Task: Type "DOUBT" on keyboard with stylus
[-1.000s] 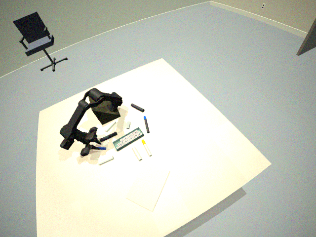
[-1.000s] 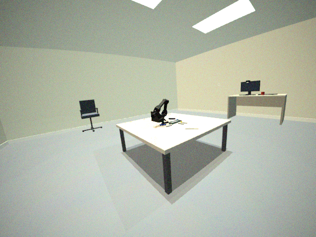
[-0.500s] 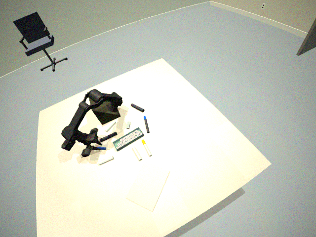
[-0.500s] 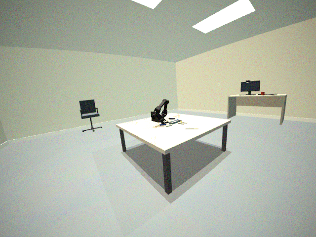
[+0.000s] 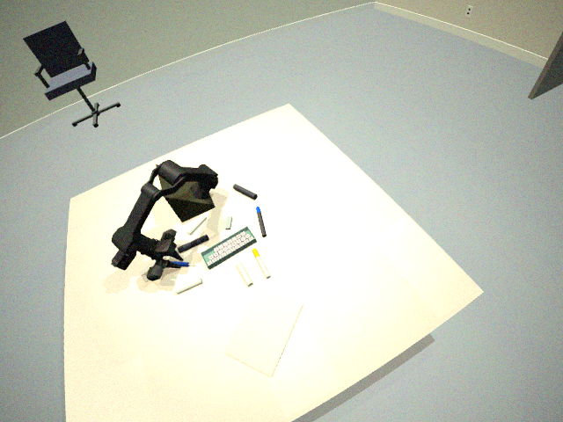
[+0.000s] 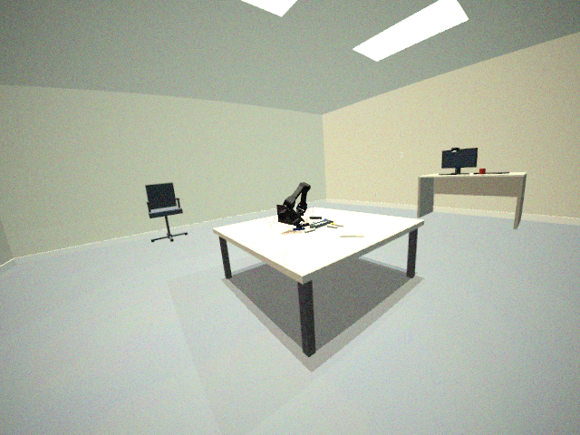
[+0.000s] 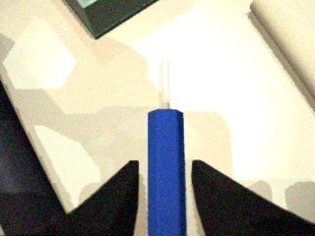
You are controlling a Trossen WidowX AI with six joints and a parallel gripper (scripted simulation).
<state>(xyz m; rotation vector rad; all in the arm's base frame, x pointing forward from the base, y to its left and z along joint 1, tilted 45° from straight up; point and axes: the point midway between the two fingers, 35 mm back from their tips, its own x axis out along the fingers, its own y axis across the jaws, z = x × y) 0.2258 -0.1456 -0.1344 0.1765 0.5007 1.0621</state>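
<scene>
The yellow-capped marker is 16 cm ahead of my gripper tip and 24 cm to the left of it. Round my gripper tip: cream pad: 36 cm ahead, 14 cm to the left; blue stylus: 1 cm ahead, 1 cm to the left; grey stylus tip: 3 cm ahead, 4 cm to the left.
</scene>
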